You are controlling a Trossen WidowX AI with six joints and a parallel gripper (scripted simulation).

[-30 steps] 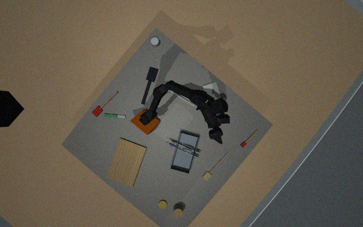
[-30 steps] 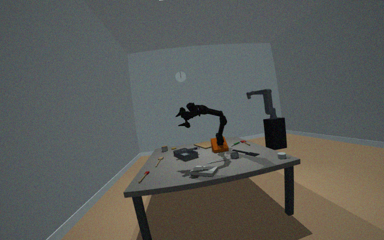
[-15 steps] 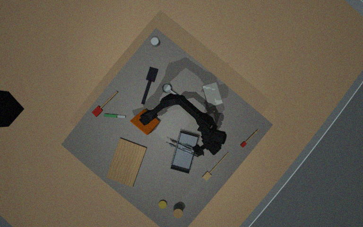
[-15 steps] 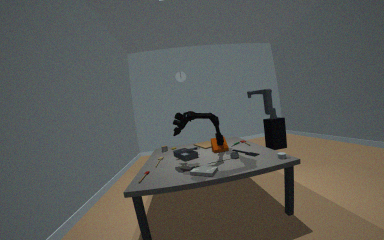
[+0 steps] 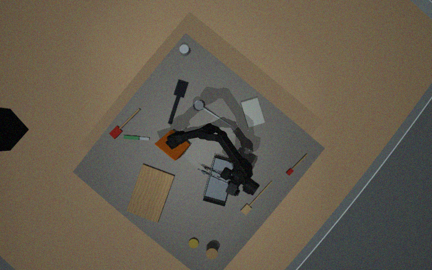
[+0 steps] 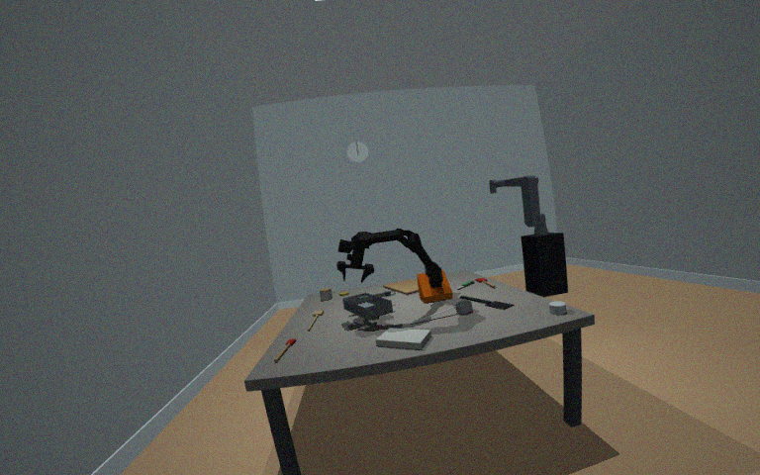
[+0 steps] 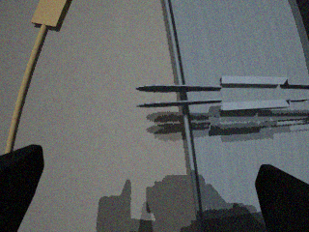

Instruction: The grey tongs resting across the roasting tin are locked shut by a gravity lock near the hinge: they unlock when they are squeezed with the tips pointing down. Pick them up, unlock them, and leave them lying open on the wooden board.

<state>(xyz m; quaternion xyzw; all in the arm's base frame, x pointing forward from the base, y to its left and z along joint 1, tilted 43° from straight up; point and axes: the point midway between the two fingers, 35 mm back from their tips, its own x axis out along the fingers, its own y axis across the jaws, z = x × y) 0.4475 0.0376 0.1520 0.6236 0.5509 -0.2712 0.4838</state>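
Now: the roasting tin 150 mm below my gripper tip, 90 mm to the right of it and 40 mm behind it. The rest, counted from my gripper tip: yellow lock piece: 120 mm behind, 110 mm below, 90 mm to the right; then wooden board: 500 mm to the right, 320 mm behind, 180 mm below; then white block: 410 mm to the left, 210 mm behind, 170 mm below.
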